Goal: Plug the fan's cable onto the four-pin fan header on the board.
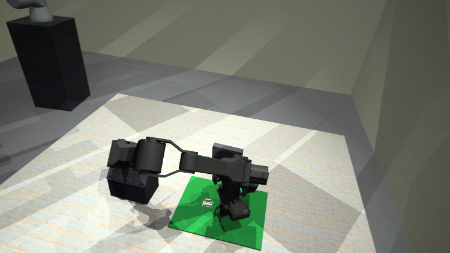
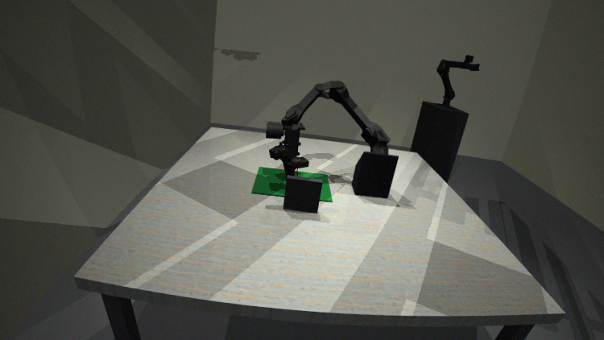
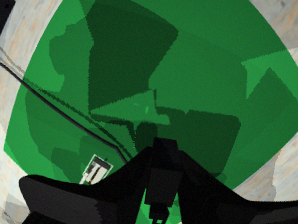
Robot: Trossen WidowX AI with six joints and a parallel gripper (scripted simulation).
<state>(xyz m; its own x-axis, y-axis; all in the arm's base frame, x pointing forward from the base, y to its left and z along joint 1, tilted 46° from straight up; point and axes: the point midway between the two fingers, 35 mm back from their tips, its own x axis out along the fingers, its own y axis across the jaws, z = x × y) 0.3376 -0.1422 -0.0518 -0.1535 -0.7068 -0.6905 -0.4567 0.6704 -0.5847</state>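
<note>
Now: the green board 2 cm behind my gripper tip, 2 cm to the left of it and 4 cm below it. From my gripper tip the other things lie so: white four-pin fan header (7 cm behind, 3 cm to the left, 2 cm below); then fan cable plug (1 cm behind, 1 cm above); then black fan box (3 cm behind, 22 cm to the left, 4 cm above).
</note>
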